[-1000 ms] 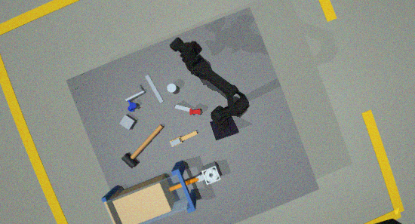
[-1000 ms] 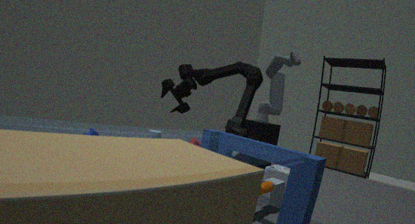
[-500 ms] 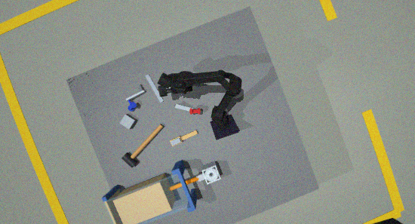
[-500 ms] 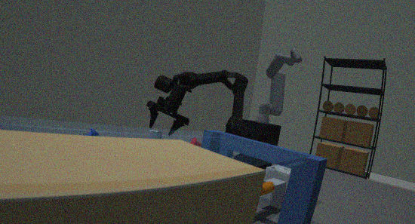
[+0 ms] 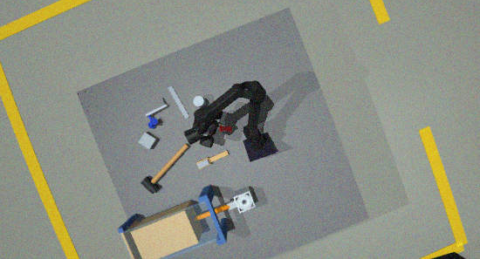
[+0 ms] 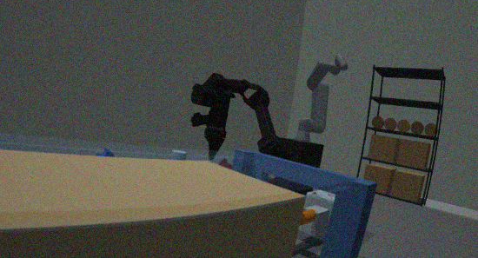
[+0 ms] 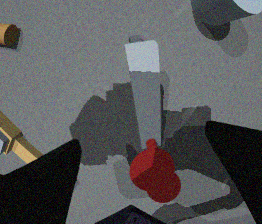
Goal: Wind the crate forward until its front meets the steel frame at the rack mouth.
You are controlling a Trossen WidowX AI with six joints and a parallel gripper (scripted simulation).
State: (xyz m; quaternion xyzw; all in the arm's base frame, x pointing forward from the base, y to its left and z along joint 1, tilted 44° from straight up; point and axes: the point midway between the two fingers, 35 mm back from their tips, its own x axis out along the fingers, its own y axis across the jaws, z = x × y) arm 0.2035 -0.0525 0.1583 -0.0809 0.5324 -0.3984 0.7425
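My gripper tip is 1 cm past the winch handle and 5 cm above it. The rest, counted from my gripper tip: brush 6 cm ahead, 18 cm to the left, 7 cm below; then grey bar 17 cm ahead, 18 cm to the right, 8 cm below; then red knob 5 cm behind, 2 cm to the left, 4 cm below.
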